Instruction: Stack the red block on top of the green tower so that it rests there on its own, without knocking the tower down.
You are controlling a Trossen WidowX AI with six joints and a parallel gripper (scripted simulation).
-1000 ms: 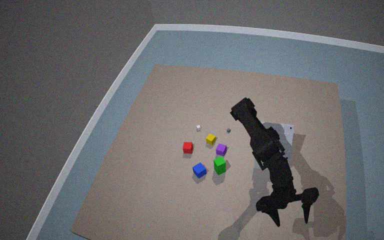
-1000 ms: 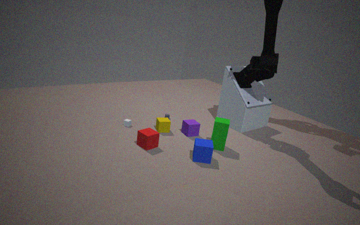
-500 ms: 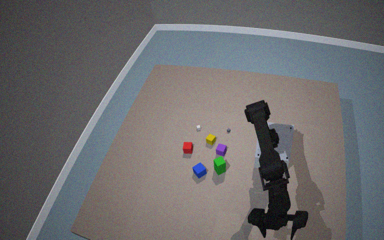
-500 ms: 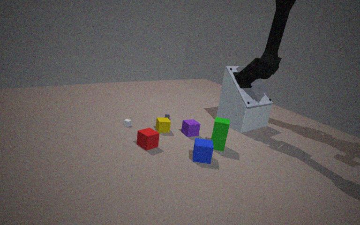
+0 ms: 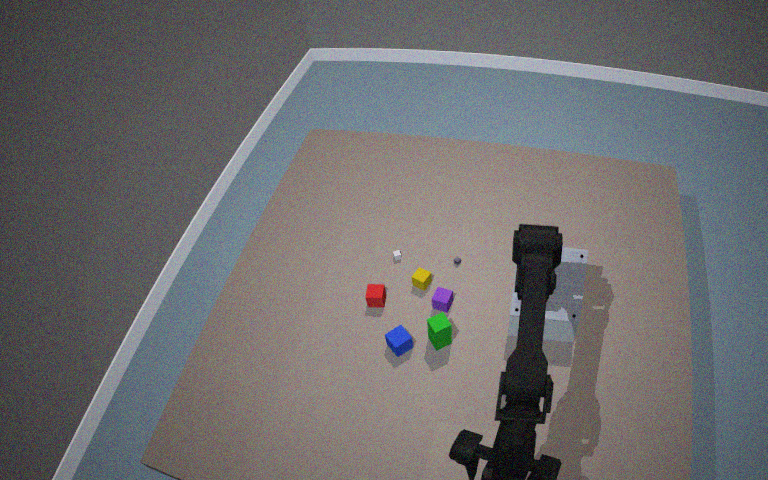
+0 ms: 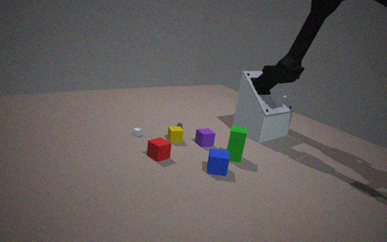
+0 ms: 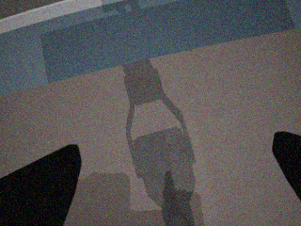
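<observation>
Right now my gripper tip is 400 mm short of the red block, 500 mm to the left of it and 190 mm above it. From my gripper tip the other things lie so: blue cube (310 mm ahead, 380 mm to the right, 190 mm below); then purple cube (230 mm ahead, 520 mm to the right, 200 mm below); then yellow block (300 mm ahead, 580 mm to the right, 200 mm below).
</observation>
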